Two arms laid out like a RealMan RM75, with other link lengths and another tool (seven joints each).
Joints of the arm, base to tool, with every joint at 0 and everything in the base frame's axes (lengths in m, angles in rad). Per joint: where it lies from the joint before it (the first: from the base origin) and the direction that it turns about. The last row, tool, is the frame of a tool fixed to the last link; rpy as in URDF.
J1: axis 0 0 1 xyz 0 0 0.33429
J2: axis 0 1 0 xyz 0 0 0
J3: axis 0 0 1 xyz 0 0 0.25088
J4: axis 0 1 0 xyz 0 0 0
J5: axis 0 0 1 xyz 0 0 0.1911
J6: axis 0 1 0 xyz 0 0 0
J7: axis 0 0 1 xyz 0 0 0.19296
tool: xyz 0.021 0.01 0.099 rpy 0.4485 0 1.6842
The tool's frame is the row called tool.
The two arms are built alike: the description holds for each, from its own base.
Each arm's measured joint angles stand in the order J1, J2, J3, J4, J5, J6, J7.
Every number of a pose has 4 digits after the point. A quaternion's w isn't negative.
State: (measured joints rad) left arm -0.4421 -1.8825 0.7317 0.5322 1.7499 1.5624 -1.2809; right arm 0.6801 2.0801 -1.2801 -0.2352 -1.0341 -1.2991 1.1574
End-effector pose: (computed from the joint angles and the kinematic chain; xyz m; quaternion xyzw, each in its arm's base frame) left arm -0.2120 0.3839 0.0627 -0.6720 0.5219 -0.1374 0.5071; right arm 0.0998 0.3999 -0.0678 0.4195 -0.8807 -0.1919 0.1074
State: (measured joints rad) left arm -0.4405 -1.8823 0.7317 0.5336 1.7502 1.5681 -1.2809; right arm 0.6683 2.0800 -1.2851 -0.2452 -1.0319 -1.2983 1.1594
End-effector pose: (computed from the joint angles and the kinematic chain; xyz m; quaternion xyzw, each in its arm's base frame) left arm -0.2115 0.3825 0.0628 -0.6719 0.5223 -0.1394 0.5064; right arm 0.1022 0.3991 -0.0670 0.4180 -0.8813 -0.1931 0.1065
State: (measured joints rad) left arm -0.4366 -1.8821 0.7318 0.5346 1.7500 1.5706 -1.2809; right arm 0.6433 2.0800 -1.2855 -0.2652 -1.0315 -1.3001 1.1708
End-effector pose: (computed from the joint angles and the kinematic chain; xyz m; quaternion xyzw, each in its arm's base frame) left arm -0.2124 0.3812 0.0630 -0.6724 0.5215 -0.1394 0.5064; right arm 0.1067 0.3978 -0.0639 0.4112 -0.8834 -0.1970 0.1080
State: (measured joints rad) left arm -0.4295 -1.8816 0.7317 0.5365 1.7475 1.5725 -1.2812; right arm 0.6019 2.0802 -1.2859 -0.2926 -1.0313 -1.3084 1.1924
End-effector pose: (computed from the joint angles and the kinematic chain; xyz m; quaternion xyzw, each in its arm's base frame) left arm -0.2144 0.3799 0.0639 -0.6731 0.5197 -0.1382 0.5076; right arm 0.1144 0.3939 -0.0591 0.3982 -0.8877 -0.2015 0.1132
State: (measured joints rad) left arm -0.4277 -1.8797 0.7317 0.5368 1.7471 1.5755 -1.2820; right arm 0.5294 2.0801 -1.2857 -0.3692 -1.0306 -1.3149 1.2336
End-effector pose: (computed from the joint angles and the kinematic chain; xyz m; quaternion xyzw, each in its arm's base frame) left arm -0.2148 0.3792 0.0647 -0.6734 0.5195 -0.1384 0.5074; right arm 0.1227 0.3905 -0.0466 0.3837 -0.8901 -0.2152 0.1190
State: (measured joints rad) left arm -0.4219 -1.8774 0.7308 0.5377 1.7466 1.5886 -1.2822; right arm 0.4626 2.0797 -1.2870 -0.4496 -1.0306 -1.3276 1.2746
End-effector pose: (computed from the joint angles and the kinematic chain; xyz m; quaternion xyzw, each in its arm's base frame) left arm -0.2148 0.3757 0.0657 -0.6736 0.5189 -0.1421 0.5067; right arm 0.1266 0.3856 -0.0334 0.3762 -0.8892 -0.2275 0.1266
